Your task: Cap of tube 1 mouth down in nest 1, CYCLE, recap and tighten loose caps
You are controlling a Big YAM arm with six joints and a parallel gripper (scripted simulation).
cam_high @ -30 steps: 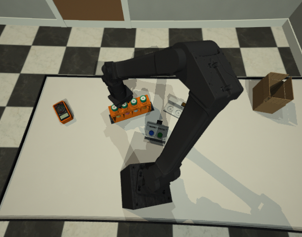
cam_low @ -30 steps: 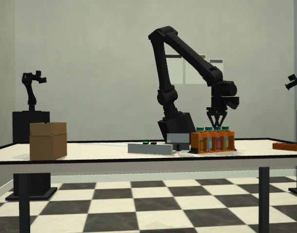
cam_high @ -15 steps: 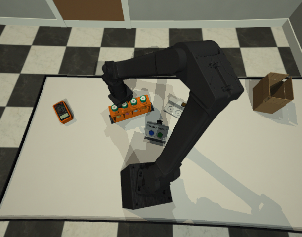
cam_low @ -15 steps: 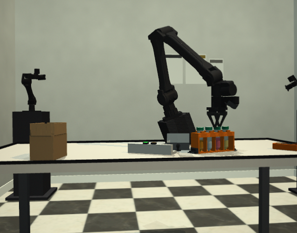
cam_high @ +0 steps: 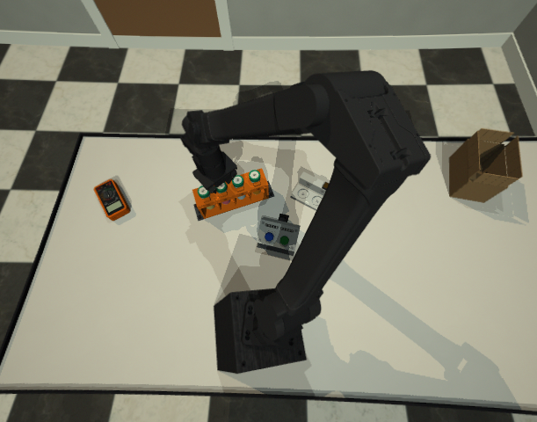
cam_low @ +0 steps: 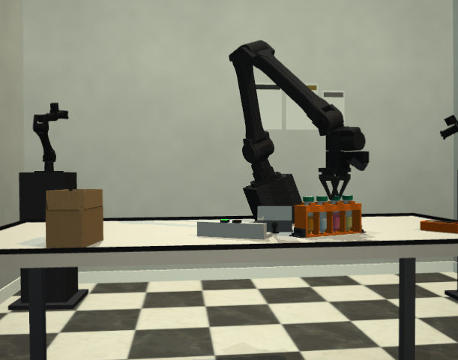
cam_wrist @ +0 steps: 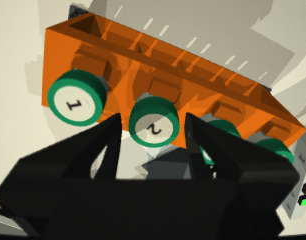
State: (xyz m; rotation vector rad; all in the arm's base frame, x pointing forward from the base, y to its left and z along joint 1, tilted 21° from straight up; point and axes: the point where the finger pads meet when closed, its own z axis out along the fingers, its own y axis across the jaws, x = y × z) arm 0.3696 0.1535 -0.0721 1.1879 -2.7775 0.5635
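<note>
The cap is 20 mm behind my hand and 50 mm to the left of it. The rest, counted from my hand: key housing: 110 mm behind, 170 mm to the right, 70 mm below; then green key: 140 mm behind, 200 mm to the right, 50 mm below; then blue key: 130 mm behind, 150 mm to the right, 50 mm below.
</note>
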